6 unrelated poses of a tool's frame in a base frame.
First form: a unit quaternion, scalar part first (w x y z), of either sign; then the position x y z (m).
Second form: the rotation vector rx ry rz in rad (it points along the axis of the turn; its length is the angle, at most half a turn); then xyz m. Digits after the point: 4 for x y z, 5 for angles.
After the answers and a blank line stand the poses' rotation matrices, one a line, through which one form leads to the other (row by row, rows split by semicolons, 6 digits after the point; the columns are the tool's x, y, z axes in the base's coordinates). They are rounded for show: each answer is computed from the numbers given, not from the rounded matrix.
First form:
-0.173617, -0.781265, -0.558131, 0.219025, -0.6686, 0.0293, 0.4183
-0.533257, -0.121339, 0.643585, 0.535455, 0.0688, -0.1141, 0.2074
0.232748, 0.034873, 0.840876, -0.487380, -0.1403, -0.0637, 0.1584
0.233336, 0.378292, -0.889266, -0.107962, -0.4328, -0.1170, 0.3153
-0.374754, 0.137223, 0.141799, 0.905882, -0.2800, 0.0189, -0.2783
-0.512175, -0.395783, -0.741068, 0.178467, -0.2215, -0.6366, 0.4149
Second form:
2.21540, 1.58267, -0.62108, -0.6686, 0.0293, 0.4183
0.28926, -1.53427, -1.27649, 0.0688, -0.1141, 0.2074
0.09580, 2.31008, -1.33895, -0.1403, -0.0637, 0.1584
1.03894, -2.44227, -0.29651, -0.4328, -0.1170, 0.3153
-0.35127, -0.36299, -2.31895, -0.2800, 0.0189, -0.2783
0.95211, 1.78275, -0.42933, -0.2215, -0.6366, 0.4149

0.281036 0.948149 -0.148431; 0.796043 -0.316694 -0.515771; -0.536035 0.026792 -0.843770
-0.401828 0.414886 -0.816336; -0.727254 0.397130 0.559812; 0.556449 0.818631 0.142150
-0.889224 0.285521 0.357432; -0.168226 0.522489 -0.835886; -0.425417 -0.803419 -0.416578
-0.604899 -0.622421 -0.496678; -0.723187 0.690479 0.015476; 0.333313 0.368552 -0.867797
-0.681459 0.717882 0.142336; -0.640050 -0.678905 0.359756; 0.354895 0.154057 0.922126
-0.162065 0.769417 0.617845; 0.403792 0.623011 -0.669933; -0.900382 0.140908 -0.411652

